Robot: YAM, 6 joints.
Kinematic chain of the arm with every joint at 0, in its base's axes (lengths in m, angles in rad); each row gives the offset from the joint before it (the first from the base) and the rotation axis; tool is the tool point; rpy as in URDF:
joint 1: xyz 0 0 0.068 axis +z
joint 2: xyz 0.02 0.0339 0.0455 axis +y
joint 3: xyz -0.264 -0.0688 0 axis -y
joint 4: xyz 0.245 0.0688 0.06 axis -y
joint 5: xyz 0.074 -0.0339 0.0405 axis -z
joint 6: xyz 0.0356 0 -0.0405 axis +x
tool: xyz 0 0 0 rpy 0 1.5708 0
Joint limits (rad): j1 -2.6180..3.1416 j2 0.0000..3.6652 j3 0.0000..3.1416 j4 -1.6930..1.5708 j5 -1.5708..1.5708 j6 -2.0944..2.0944
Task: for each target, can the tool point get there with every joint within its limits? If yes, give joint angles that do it. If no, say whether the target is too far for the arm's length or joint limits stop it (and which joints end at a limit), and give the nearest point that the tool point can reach.
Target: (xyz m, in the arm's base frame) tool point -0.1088 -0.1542 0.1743
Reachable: yes | joints -2.1315 0.9648 0.3817 -0.1374 0.2899 0.8291
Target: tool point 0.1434 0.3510 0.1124
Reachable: yes | joints 1.2718 2.0364 1.0664 0.0383 1.2357 -1.3380
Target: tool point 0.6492 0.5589 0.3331
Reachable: no: too far | nearest point 0.4739 0.4080 0.2724 | short by 0.239 m
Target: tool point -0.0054 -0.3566 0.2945
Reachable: yes | joints -1.5119 1.5717 0.9889 0.6005 0.8355 1.3235
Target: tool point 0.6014 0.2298 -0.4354
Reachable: no: too far | nearest point 0.4648 0.1776 -0.2811 | short by 0.213 m
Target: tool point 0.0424 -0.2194 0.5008
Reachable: yes | joints -1.4125 1.0875 1.3297 0.0996 -0.2071 -0.9283
